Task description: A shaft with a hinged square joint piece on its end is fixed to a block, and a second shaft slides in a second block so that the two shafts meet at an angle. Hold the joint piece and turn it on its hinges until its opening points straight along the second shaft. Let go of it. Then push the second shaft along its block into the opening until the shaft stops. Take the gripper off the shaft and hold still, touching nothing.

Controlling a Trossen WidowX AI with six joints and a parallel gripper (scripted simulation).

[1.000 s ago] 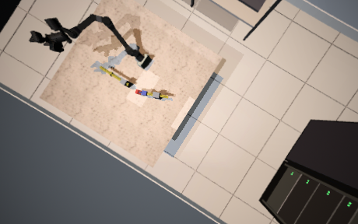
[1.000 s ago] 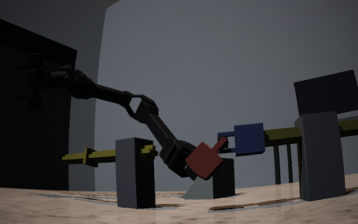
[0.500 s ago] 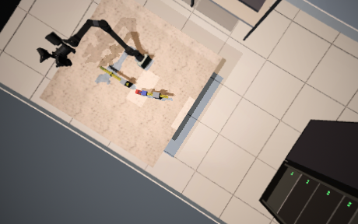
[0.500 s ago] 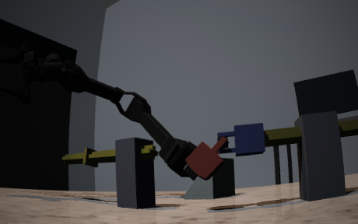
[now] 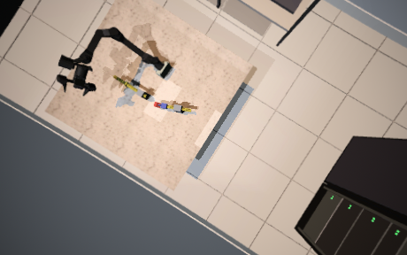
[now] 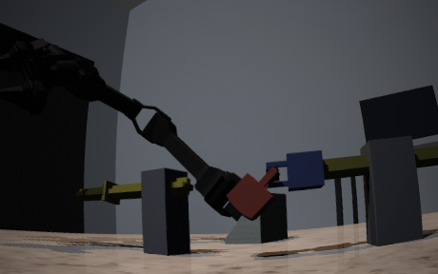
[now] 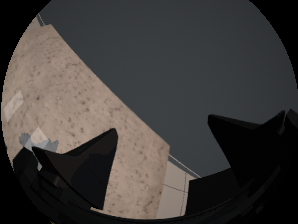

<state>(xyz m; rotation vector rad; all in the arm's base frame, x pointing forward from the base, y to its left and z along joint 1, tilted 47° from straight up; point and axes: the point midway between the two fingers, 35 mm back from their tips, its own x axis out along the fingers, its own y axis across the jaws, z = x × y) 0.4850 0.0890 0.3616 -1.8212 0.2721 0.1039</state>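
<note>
Right now my gripper tip is 39 cm to the right of the red square joint piece, 29 cm past it and 22 cm above it.
</note>
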